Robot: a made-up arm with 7 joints. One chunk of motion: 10 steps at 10 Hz.
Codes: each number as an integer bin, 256 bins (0 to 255) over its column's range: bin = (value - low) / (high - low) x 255, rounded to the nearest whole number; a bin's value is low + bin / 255 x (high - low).
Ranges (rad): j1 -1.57..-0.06 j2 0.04..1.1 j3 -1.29..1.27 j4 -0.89..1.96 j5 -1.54..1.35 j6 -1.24..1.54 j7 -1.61..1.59
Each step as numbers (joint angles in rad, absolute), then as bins.
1 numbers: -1.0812 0.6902 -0.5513 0.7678 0.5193 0.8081 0.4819
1 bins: 83 156 74 148 182 188 167
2 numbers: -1.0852 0.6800 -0.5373 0.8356 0.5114 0.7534 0.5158
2 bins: 82 154 75 154 181 183 169
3 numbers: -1.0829 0.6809 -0.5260 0.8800 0.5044 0.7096 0.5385
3 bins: 82 154 76 158 180 179 171
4 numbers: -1.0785 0.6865 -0.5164 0.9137 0.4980 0.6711 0.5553
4 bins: 83 156 77 161 180 175 173
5 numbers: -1.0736 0.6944 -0.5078 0.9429 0.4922 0.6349 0.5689
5 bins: 84 157 78 164 179 172 174
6 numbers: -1.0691 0.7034 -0.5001 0.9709 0.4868 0.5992 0.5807
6 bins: 85 160 79 167 179 169 175
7 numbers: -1.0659 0.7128 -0.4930 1.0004 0.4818 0.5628 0.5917
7 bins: 85 162 79 169 178 165 175
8 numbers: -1.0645 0.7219 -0.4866 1.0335 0.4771 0.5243 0.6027
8 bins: 85 164 80 172 178 162 176
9 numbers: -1.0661 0.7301 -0.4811 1.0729 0.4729 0.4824 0.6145
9 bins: 85 166 81 176 178 158 177
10 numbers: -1.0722 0.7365 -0.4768 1.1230 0.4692 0.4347 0.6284
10 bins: 84 168 81 180 177 154 178
